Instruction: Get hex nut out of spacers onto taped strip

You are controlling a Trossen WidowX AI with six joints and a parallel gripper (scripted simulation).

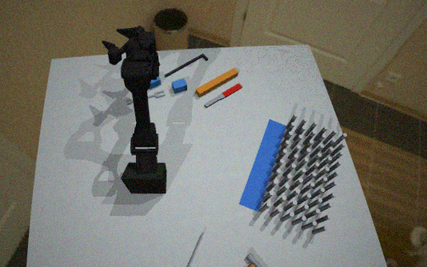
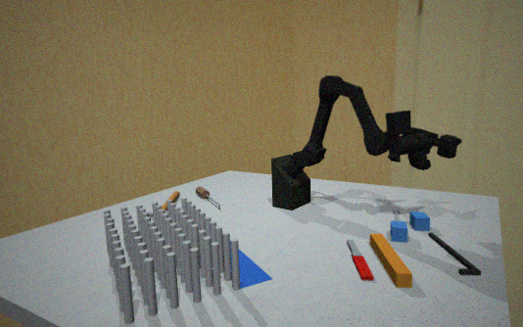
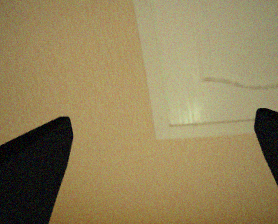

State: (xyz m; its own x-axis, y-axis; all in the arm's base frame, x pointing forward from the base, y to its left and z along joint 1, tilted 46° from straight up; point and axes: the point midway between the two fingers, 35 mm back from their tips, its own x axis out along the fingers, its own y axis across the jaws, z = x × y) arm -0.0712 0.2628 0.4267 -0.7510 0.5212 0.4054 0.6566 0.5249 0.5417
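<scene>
The orange bar lies 42 cm ahead of my gripper tip, 10 cm to the right of it and 24 cm below it. The rest, counted from my gripper tip: red-handled tool 43 cm ahead, 18 cm to the right, 25 cm below; then grey wrench 9 cm ahead, 13 cm to the right, 26 cm below; then blue taped strip 54 cm ahead, 51 cm to the right, 26 cm below.
</scene>
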